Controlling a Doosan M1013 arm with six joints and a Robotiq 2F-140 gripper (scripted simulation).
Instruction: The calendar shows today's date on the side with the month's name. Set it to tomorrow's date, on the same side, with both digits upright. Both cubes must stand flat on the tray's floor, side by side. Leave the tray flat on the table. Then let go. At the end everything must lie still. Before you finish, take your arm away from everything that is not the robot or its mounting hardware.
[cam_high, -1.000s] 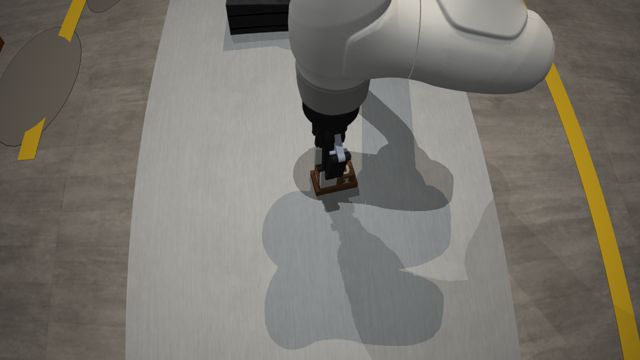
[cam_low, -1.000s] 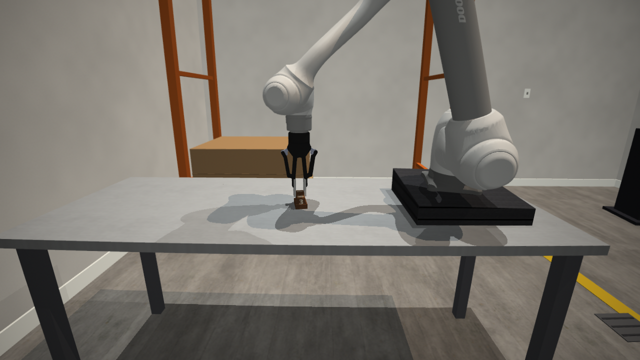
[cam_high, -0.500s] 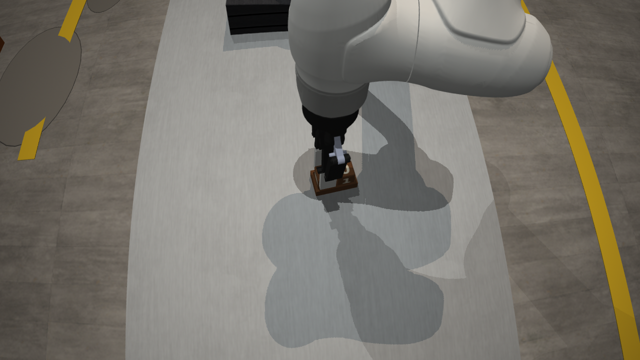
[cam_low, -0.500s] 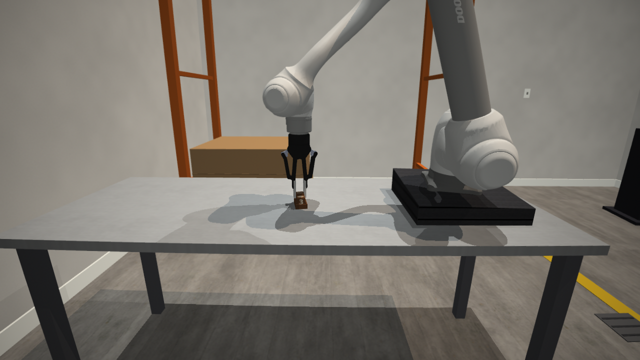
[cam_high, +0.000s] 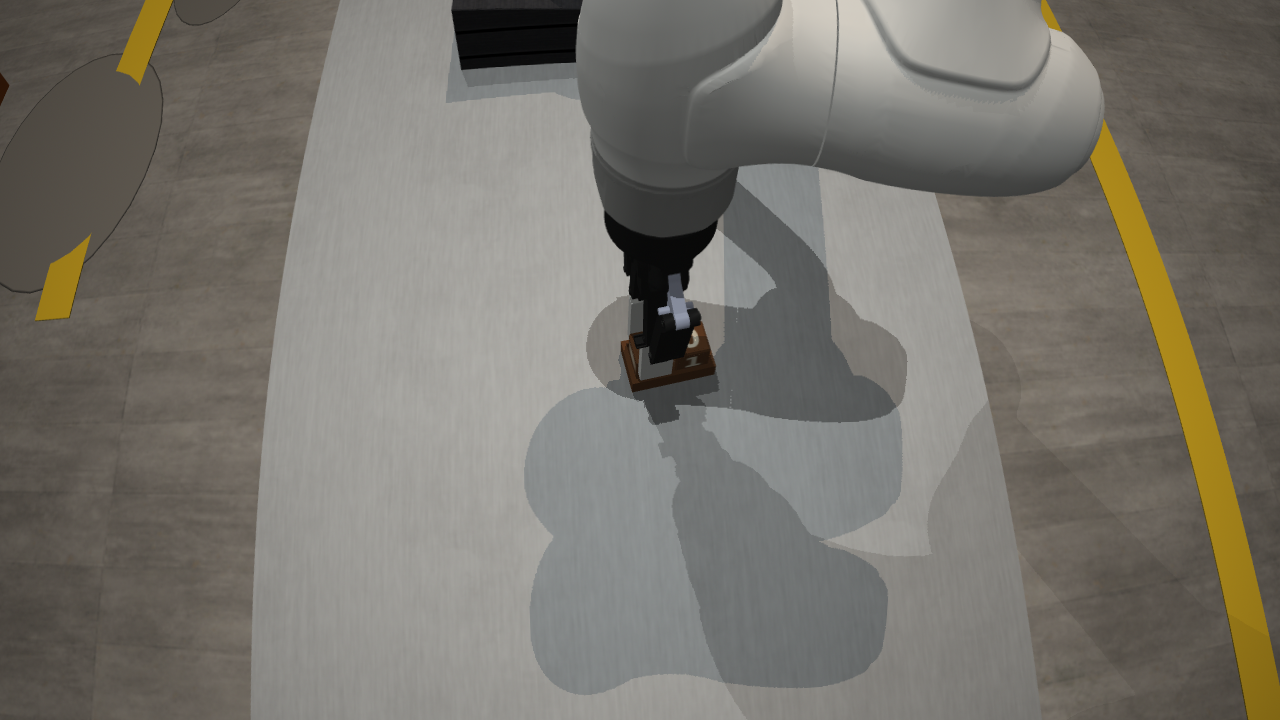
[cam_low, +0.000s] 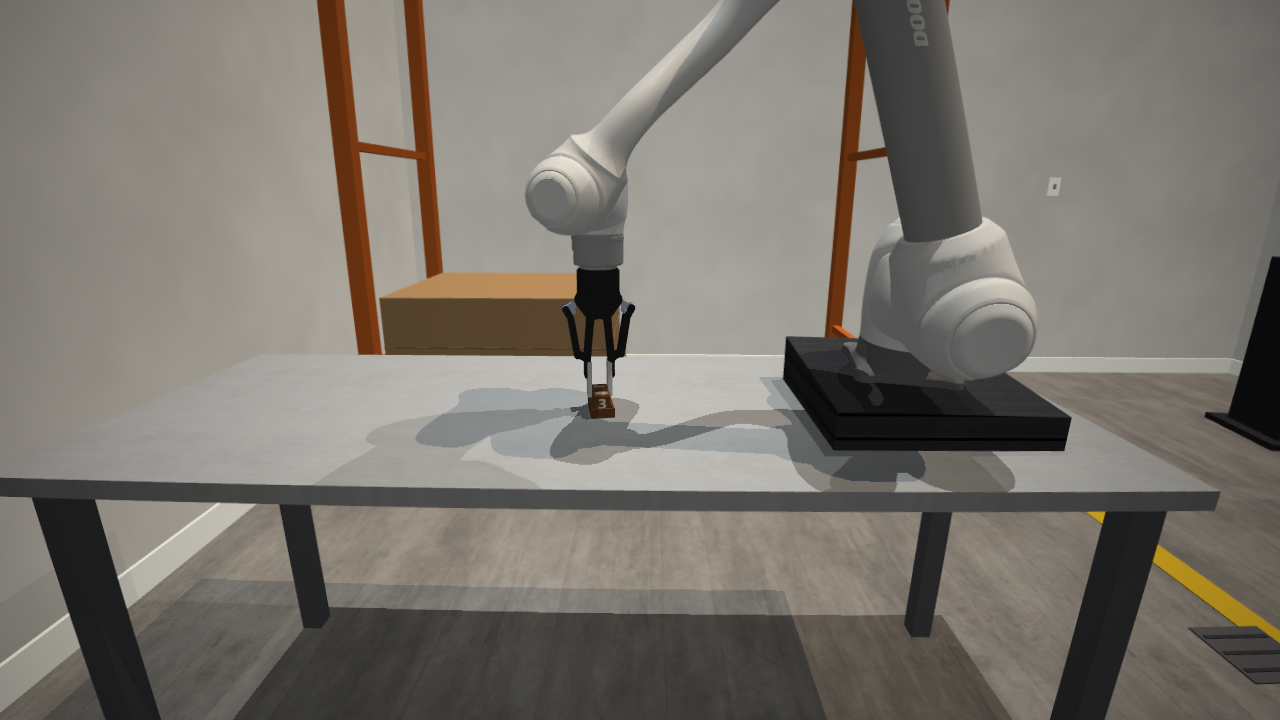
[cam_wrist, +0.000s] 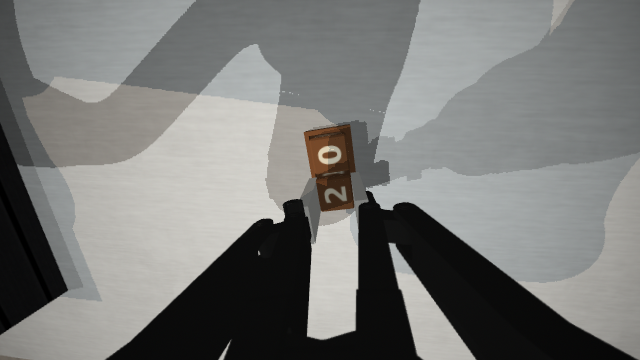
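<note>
My hand is 1 cm past the brown calendar tray, 2 cm to the right of it and 5 cm above it.
</note>
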